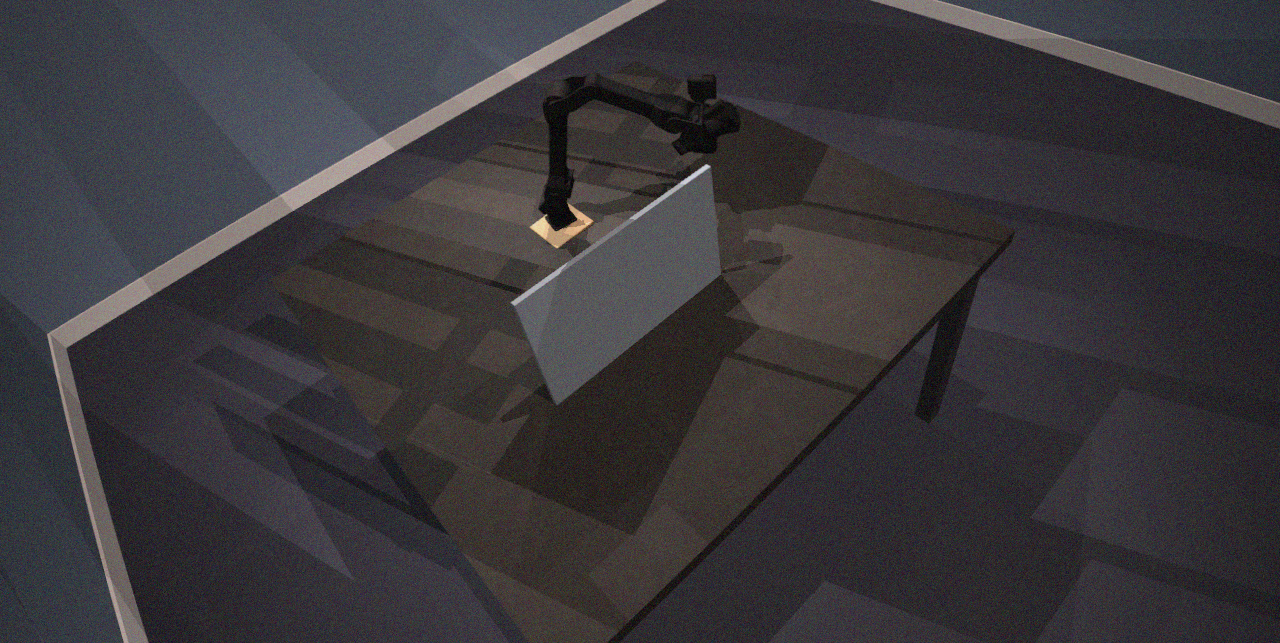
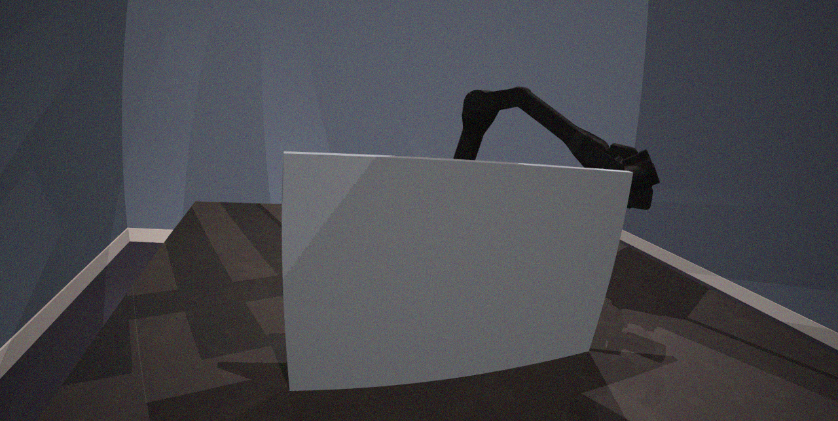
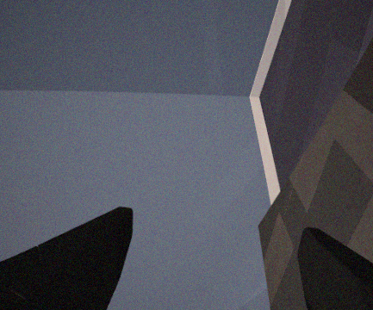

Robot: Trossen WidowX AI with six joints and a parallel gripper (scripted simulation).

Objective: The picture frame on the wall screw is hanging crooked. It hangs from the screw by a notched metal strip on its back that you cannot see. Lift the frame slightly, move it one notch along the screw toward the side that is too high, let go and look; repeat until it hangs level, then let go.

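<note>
The wooden picture frame lies 45 cm to the right of my gripper tip, 34 cm ahead of it and 6 cm below it. The rest, counted from my gripper tip: grey wall panel 43 cm to the right, 34 cm ahead, 7 cm below.
</note>
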